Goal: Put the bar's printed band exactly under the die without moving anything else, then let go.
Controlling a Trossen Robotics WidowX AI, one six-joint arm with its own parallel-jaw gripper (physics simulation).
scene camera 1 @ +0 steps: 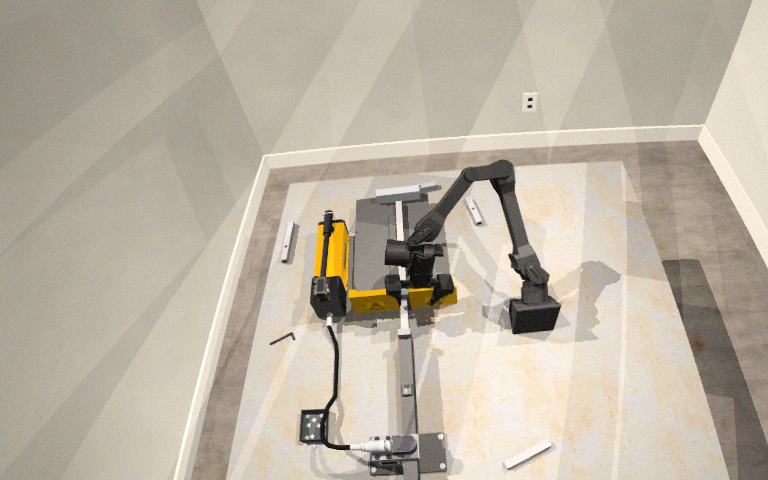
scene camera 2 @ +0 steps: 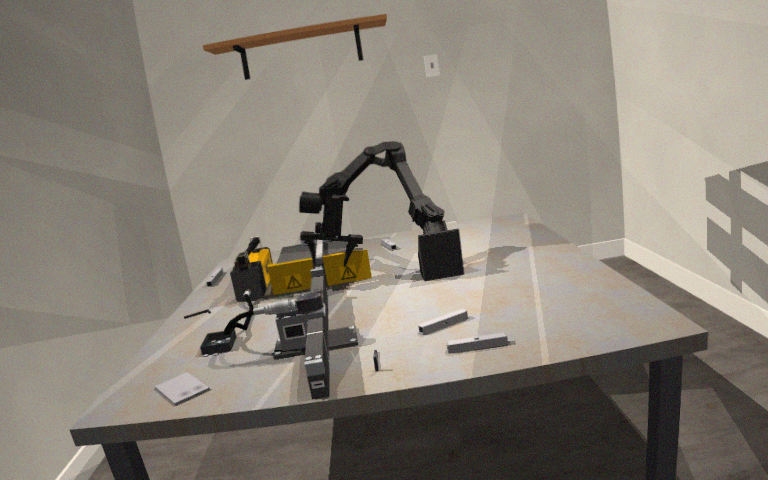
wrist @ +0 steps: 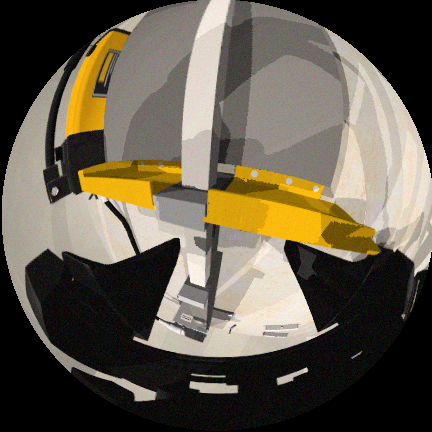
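Pixels of known places: gripper, fingertip midpoint: [scene camera 1: 415,304] [scene camera 2: 329,266] [wrist: 234,244]; arm's base, link origin: [scene camera 1: 536,302] [scene camera 2: 438,240].
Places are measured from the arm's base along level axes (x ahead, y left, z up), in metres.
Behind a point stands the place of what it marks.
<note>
The long pale bar [scene camera 1: 399,217] {x 0.332, y -0.423, z -0.035 m} [wrist: 202,100] {x 0.350, y -0.183, z -0.035 m} lies over the grey plate and passes through the gap in the yellow guard into a grey channel [scene camera 1: 407,362] {x 0.372, y 0.093, z -0.029 m}. Its printed band cannot be made out. At the channel's near part stands the dark press head [scene camera 1: 403,444] {x 0.406, y 0.321, z 0.015 m} [scene camera 2: 308,302] {x 0.407, y 0.338, z 0.007 m}; the die itself cannot be told apart. My gripper [scene camera 1: 416,297] {x 0.327, y -0.082, z -0.034 m} [scene camera 2: 330,264] {x 0.327, y -0.082, z -0.034 m} [wrist: 234,244] {x 0.327, y -0.082, z -0.034 m} is open and empty, pointing down at the guard. In the wrist view the bar's line runs between the fingers, closer to the left one.
The yellow guard [scene camera 1: 368,301] {x 0.463, y -0.127, z -0.045 m} [scene camera 2: 351,268] {x 0.260, y -0.108, z -0.062 m} [wrist: 265,215] {x 0.311, y -0.123, z -0.012 m} stands beside the fingers. A yellow and black unit [scene camera 1: 331,254] {x 0.564, y -0.307, z -0.021 m} [scene camera 2: 252,274] {x 0.564, y -0.125, z -0.025 m} is at the left, with a black cable [scene camera 1: 336,362] {x 0.579, y 0.031, z -0.093 m} to the press. Loose bars [scene camera 1: 473,211] {x 0.079, y -0.435, z -0.084 m} [scene camera 1: 287,241] {x 0.736, y -0.450, z -0.084 m} [scene camera 1: 527,454] {x 0.112, y 0.374, z -0.085 m} and a black control box [scene camera 1: 314,426] {x 0.652, y 0.210, z -0.102 m} lie around.
</note>
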